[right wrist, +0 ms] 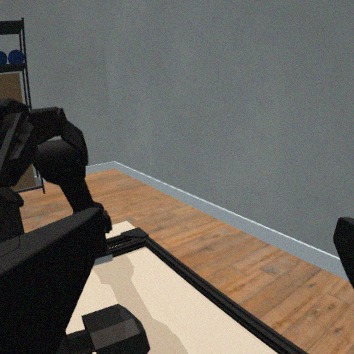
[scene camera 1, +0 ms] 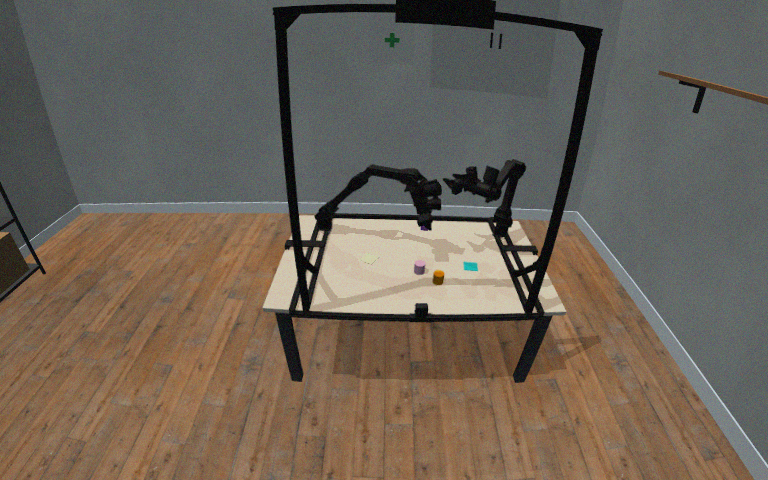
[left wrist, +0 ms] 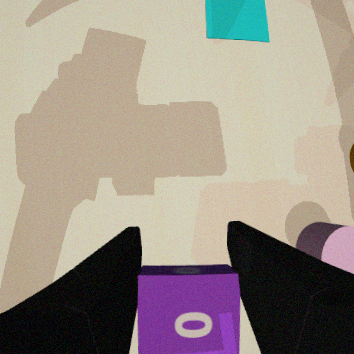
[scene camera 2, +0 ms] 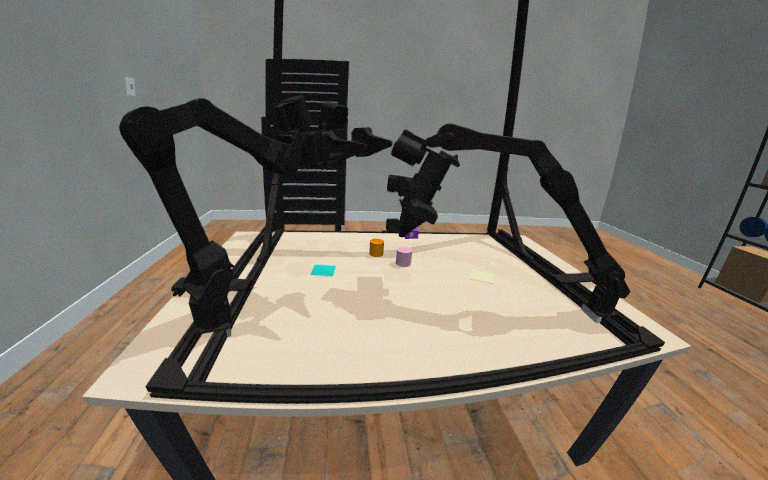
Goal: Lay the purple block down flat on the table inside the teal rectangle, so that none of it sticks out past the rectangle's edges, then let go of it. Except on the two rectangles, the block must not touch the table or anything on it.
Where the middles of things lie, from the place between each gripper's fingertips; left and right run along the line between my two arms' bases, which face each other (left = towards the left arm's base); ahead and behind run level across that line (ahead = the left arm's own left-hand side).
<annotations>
I see my left gripper 30 mm to the right of the purple block (left wrist: 202,301) and 10 mm below it. The rest, counted from my left hand: teal rectangle (left wrist: 242,27) 190 mm to the right, 140 mm below, 80 mm behind; then pink cylinder (left wrist: 319,239) 130 mm behind, 120 mm below, 50 mm to the left.
My right gripper is now 10 cm past the purple block, 10 cm to the right of it and 20 cm above it. Also, from my right hand: teal rectangle (18 cm behind, 12 cm to the right, 35 cm below); pink cylinder (23 cm behind, 12 cm to the left, 33 cm below).
</annotations>
